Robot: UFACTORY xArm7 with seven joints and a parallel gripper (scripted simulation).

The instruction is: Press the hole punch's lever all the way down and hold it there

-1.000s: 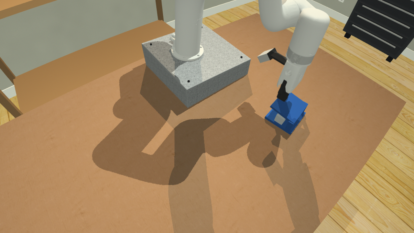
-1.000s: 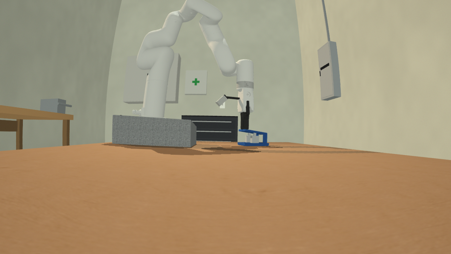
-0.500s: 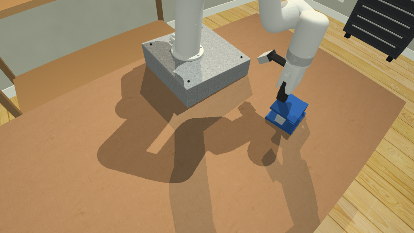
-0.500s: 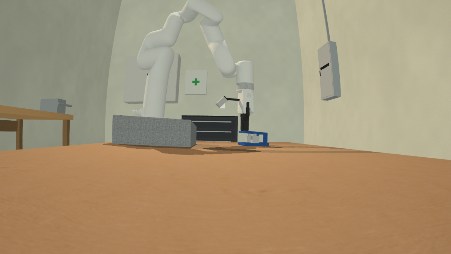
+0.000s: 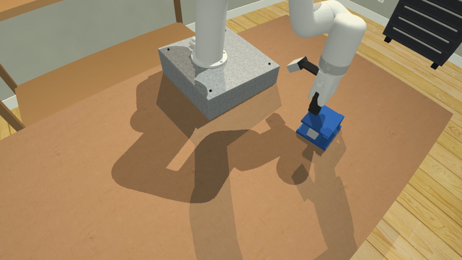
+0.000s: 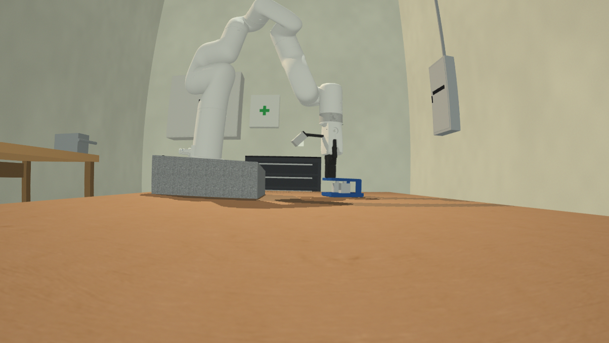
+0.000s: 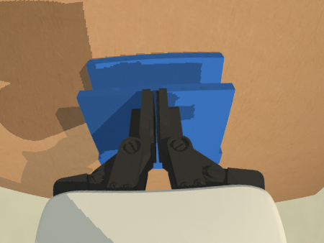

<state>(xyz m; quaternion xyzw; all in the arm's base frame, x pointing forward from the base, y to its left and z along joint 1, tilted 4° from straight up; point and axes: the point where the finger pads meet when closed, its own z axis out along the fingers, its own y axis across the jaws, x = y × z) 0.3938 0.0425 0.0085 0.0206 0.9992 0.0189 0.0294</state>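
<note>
Now: the hole punch lever 4 cm ahead of my hand and 3 cm below it. Round my hand: hole punch (5 cm ahead, 5 cm below).
</note>
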